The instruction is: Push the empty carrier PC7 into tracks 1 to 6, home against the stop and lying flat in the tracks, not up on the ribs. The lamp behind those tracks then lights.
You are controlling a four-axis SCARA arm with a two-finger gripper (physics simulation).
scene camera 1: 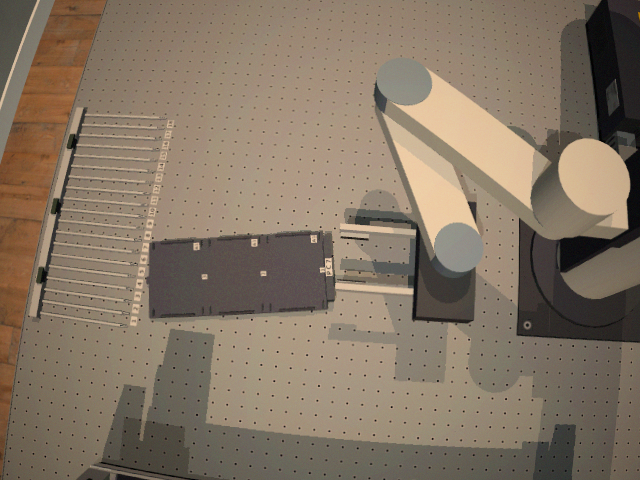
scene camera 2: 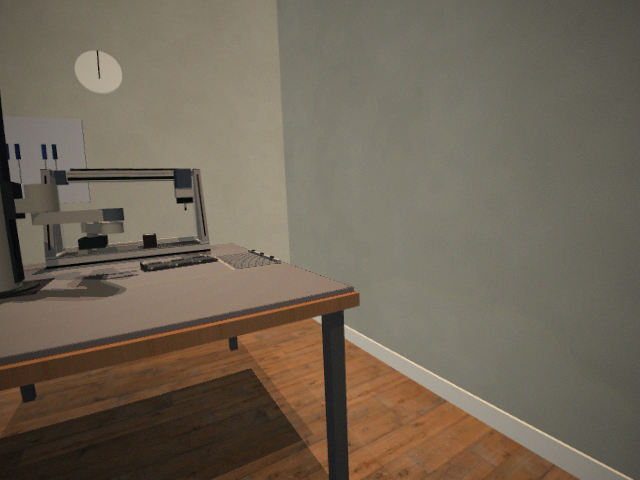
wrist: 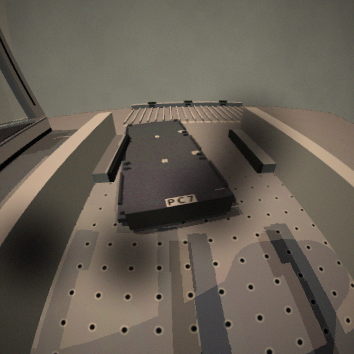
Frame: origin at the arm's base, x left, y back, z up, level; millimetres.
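Seen in the pictures: gripper, between the fingertips: (scene camera 1: 337, 257) (scene camera 2: 138, 245) (wrist: 179, 122); arm's base, origin of its link: (scene camera 1: 588, 262).
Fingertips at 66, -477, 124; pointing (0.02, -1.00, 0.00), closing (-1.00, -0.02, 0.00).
Pixels of each thing's top centre, then the offset from my fingertips to it, as dx, dy, dz. "*": a spot on its surface instead.
- dark flat carrier PC7, centre of its top: (scene camera 1: 235, 272) (wrist: 159, 137) (scene camera 2: 180, 258) +25, -168, -81
- stop bar, a spot on its surface: (scene camera 1: 52, 232) * -15, -535, -96
- lamp, a spot on its surface: (scene camera 1: 41, 274) (wrist: 151, 102) * +68, -537, -91
The dark flat carrier PC7 (scene camera 1: 237, 279) (scene camera 2: 178, 262) (wrist: 165, 175) lies outside the tracks. Its far end is just short of the rib ends, beside labels 1 to about 7. It sits slightly skewed to the ribs. The stop bar (scene camera 1: 52, 232) runs behind the tracks. The lamp (scene camera 1: 41, 274) (wrist: 152, 103) behind the low-numbered tracks is dark. My gripper (scene camera 1: 338, 258) (wrist: 179, 122) is shut with nothing between its wide-set fingers. In scene camera 1 the fingertips are just behind the PC7-labelled end. Contact and finger height are unclear.
Two more dark lamps (scene camera 1: 54, 205) (scene camera 1: 71, 141) stand along the stop. A gantry frame (scene camera 2: 124, 175) stands beside the carrier, on the left in the wrist view. The arm's base plate (scene camera 1: 527, 289) is behind the gripper. The table edge (scene camera 1: 43, 149) lies beyond the stop.
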